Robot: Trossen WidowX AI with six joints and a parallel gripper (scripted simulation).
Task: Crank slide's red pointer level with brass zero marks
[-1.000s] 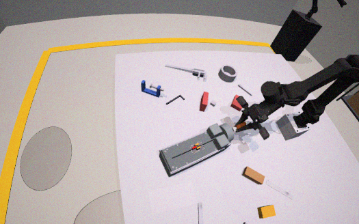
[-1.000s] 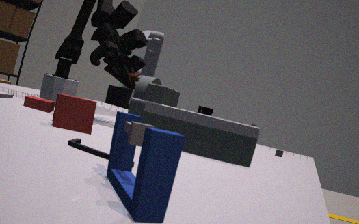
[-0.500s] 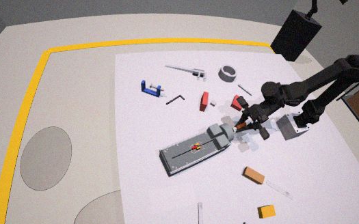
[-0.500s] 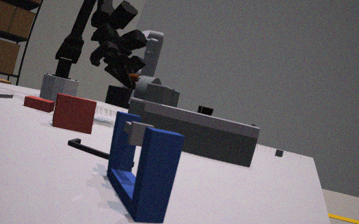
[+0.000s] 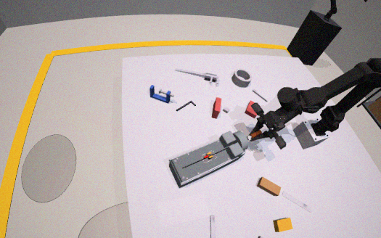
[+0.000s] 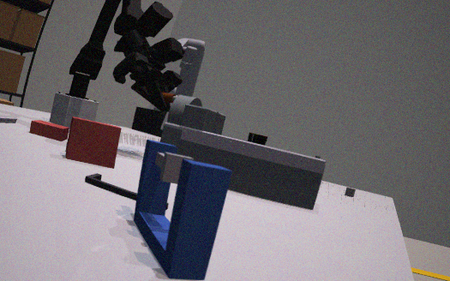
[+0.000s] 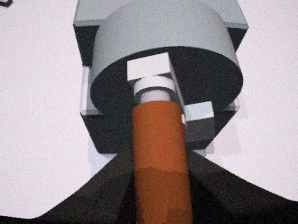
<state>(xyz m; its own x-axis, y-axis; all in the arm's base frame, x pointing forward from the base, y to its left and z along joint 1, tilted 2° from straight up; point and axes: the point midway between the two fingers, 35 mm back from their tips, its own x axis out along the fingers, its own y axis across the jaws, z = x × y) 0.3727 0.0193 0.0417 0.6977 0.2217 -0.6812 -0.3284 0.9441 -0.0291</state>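
The crank handle is 20 mm behind my gripper tip, 20 mm above it and 10 mm to the right of it. Also, from my gripper tip: tan block: 170 mm to the left, 80 mm below, 80 mm behind; red pointer: 170 mm ahead, 50 mm to the left, 10 mm below; black hex key: 220 mm to the right, 190 mm ahead, 90 mm below.
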